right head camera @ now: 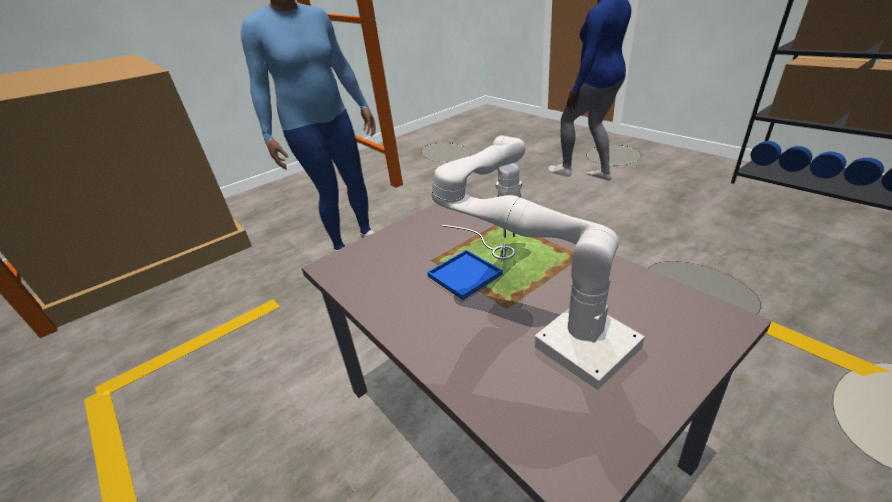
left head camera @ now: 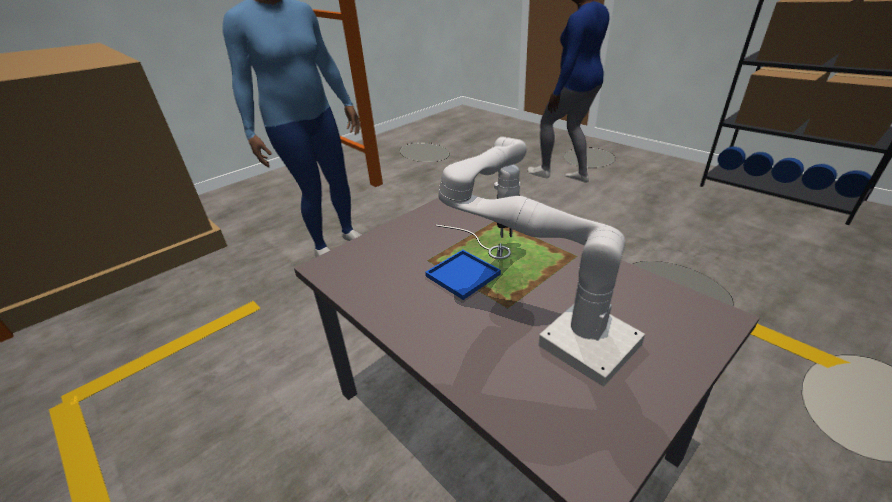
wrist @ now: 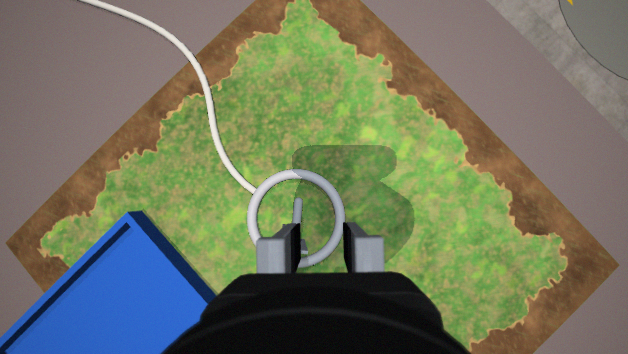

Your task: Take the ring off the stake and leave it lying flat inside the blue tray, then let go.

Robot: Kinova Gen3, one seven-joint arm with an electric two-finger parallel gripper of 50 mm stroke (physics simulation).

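Frame: origin at the arm's base, x left, y back, z up, level; millimetres.
Seen in the pictures: gripper, fingertip midpoint: point(right head camera: 509, 235) point(left head camera: 506, 236) point(wrist: 321, 240); arm's base, origin of the base link: point(right head camera: 584, 328) point(left head camera: 586, 327).
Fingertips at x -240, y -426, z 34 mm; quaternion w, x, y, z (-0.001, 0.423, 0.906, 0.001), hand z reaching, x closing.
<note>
Offsets run from my fingertips to a thing's top centre. "spot": to the spot under its first point. Level surfaces: height alone.
The grey ring {dx +9, dy -23, dz -73 mm} point(left head camera: 499, 257) point(right head camera: 503, 257) point(wrist: 252, 215) is around the thin grey stake {dx +25, dy -12, dz -41 mm} point(left head camera: 499, 249) point(right head camera: 503, 249) point(wrist: 298, 209), low over the green mat. A white cord {spot: dx -23, dy -149, dz -78 mm} point(left head camera: 477, 238) point(right head camera: 482, 238) point(wrist: 212, 117) meets the ring's edge. The blue tray {dx +201, dy -54, dz -61 mm} point(left head camera: 458, 274) point(right head camera: 461, 274) point(wrist: 110, 295) is beside the ring, at the lower left in the wrist view. My gripper point(left head camera: 506, 233) point(right head camera: 509, 234) point(wrist: 321, 240) points down, part-way open and empty, above the ring. In the wrist view its left finger hides part of the ring and of the stake's foot.
The green and brown mat {dz -82 mm} point(left head camera: 549, 255) point(right head camera: 544, 259) point(wrist: 300, 90) lies on the table {dz -82 mm} point(left head camera: 387, 293) point(right head camera: 390, 293), partly under the tray. The cord runs off past the mat's edge. My arm's base point(left head camera: 561, 343) point(right head camera: 558, 343) stands at the near right. Two people stand beyond the table.
</note>
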